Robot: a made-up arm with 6 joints. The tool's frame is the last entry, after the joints. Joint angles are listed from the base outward. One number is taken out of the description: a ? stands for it. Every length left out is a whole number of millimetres.
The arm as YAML. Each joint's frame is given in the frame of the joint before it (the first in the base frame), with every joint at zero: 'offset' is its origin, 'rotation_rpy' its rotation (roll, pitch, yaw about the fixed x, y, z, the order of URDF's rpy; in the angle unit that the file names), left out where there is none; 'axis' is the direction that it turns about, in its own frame. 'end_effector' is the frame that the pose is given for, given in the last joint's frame.
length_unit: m
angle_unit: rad
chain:
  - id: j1
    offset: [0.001, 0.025, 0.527]
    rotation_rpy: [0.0, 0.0, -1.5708]
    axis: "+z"
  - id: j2
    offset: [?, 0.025, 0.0]
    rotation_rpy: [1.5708, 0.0, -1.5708]
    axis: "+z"
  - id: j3
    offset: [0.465, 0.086, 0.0]
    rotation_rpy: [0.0, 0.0, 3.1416]
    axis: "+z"
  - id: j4
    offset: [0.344, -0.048, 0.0]
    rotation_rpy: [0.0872, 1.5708, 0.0]
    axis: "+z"
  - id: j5
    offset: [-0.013, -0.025, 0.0]
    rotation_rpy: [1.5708, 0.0, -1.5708]
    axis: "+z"
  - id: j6
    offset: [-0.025, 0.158, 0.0]
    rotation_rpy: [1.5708, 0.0, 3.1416]
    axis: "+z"
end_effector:
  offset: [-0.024, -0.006, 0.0]
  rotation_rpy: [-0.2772, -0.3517, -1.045]
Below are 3 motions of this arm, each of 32 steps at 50 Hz.
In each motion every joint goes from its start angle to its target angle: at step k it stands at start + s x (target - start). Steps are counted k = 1, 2, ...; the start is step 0. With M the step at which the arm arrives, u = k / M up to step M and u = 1 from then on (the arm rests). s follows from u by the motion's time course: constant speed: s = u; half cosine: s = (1 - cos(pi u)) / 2; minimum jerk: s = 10 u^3 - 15 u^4 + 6 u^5.
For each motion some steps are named. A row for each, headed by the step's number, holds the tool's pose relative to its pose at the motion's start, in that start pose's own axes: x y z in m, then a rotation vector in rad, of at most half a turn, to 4 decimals.
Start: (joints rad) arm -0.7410 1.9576 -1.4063 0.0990 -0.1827 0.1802
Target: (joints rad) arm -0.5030 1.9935 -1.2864 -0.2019 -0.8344 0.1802
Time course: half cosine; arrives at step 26
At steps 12, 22, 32:
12: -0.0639 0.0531 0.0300 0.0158 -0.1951 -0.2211
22: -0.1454 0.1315 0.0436 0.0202 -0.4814 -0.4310
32: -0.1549 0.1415 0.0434 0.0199 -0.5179 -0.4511

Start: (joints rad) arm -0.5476 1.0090 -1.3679 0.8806 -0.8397 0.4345
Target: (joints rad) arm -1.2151 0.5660 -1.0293 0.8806 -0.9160 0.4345
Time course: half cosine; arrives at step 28
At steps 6, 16, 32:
6: -0.0273 -0.0208 -0.0037 0.0184 -0.0379 -0.0685
16: -0.1563 -0.0723 -0.0494 0.0884 -0.2168 -0.3843
32: -0.2411 -0.0657 -0.1111 0.1255 -0.3585 -0.6295

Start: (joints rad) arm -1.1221 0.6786 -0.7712 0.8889 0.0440 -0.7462
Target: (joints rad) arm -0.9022 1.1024 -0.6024 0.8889 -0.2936 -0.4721
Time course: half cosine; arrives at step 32
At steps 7, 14, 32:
7: 0.0187 0.0094 0.0198 -0.0161 0.0179 0.0507
14: 0.0631 0.0418 0.0665 -0.0584 0.0707 0.1669
32: 0.1376 0.1386 0.1404 -0.1493 0.2052 0.3437

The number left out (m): -0.04
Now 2 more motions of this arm.
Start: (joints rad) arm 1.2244 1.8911 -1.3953 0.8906 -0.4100 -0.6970
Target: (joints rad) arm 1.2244 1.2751 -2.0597 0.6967 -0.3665 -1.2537
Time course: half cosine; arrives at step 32
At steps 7, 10, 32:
7: -0.0555 -0.0639 -0.0294 0.0883 -0.0679 -0.0961
10: -0.1083 -0.1221 -0.0683 0.1796 -0.1237 -0.1885
32: -0.3987 -0.3625 -0.5953 0.9981 -0.2419 -0.7723

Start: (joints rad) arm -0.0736 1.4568 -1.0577 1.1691 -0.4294 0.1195
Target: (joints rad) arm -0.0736 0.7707 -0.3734 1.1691 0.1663 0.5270
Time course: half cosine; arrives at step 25
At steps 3, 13, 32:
3: -0.0015 0.0011 -0.0108 -0.0107 0.0069 0.0219
13: 0.0024 0.0162 -0.1765 -0.1434 0.1308 0.3300
32: 0.0488 0.0288 -0.3435 -0.2365 0.2924 0.6115

